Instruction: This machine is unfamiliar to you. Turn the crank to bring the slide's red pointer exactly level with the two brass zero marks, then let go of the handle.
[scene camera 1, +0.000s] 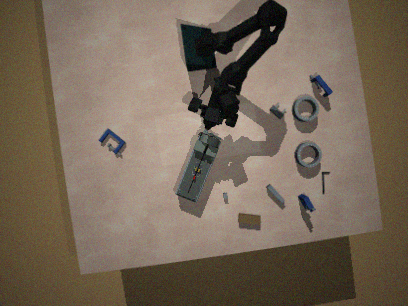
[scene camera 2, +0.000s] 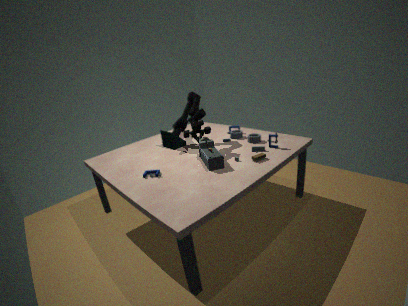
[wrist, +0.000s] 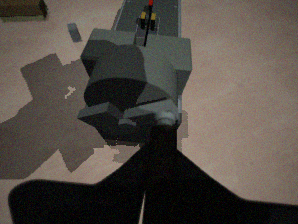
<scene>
In view: my gripper (scene camera 1: 207, 128).
My gripper shows as well in the wrist view (wrist: 158, 150).
</scene>
